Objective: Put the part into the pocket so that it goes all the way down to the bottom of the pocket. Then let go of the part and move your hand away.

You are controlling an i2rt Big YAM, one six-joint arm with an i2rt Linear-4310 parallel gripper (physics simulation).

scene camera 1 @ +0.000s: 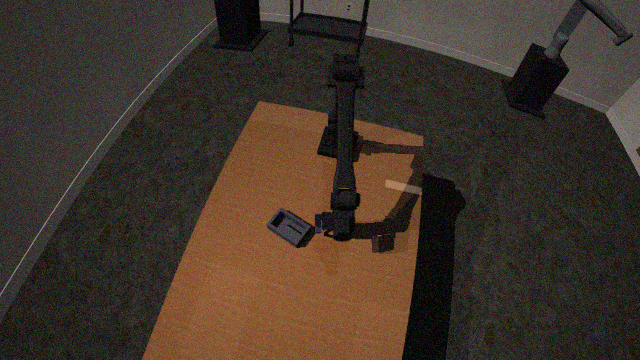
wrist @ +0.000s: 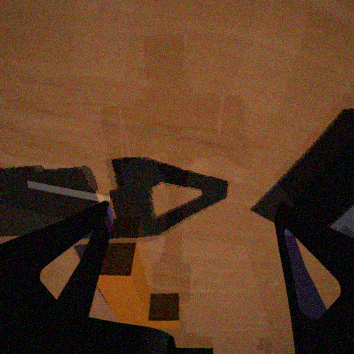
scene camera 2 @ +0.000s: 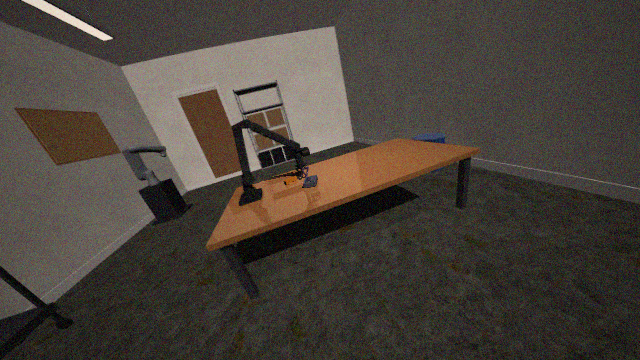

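Seen in the pictures: gripper, fingertip midpoint: [scene camera 1: 330,232] [wrist: 191,210] [scene camera 2: 304,175]; arm's base, link origin: [scene camera 2: 251,194].
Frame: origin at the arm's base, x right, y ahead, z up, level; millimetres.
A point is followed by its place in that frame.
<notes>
The orange part [wrist: 121,293] @[x -100, y 343, z 2 mm] [scene camera 2: 291,180] @[x -81, y 323, z -15 mm] lies flat on the wooden table [scene camera 1: 268,291] @[x 87, y 715, z -29 mm] [scene camera 2: 380,165] @[x 170, y 998, z -28 mm] [wrist: 211,70] @[x -76, y 505, z -28 mm]. In the wrist view it sits low and close to my left finger, touching neither finger. My gripper [wrist: 191,210] @[x -69, y 435, z -6 mm] [scene camera 1: 336,228] @[x -69, y 435, z -6 mm] [scene camera 2: 304,172] @[x -69, y 435, z -6 mm] is open wide and empty, hanging low over the part. In scene camera 1 the gripper hides the part. The grey-blue pocket block [scene camera 1: 290,226] @[x 85, y 447, z -23 mm] [scene camera 2: 310,181] @[x 117, y 453, z 1 mm] [wrist: 345,221] @[x 22, y 455, z 8 mm] stands just beyond my right finger, with its pockets empty.
A pale flat strip [scene camera 1: 402,186] [wrist: 63,191] lies on the table beyond my left finger. The table's right edge is near, with dark floor past it. Off the table are a second arm on a pedestal [scene camera 1: 536,76] [scene camera 2: 152,178], a shelf rack [scene camera 2: 256,88] and a blue bin [scene camera 2: 429,136].
</notes>
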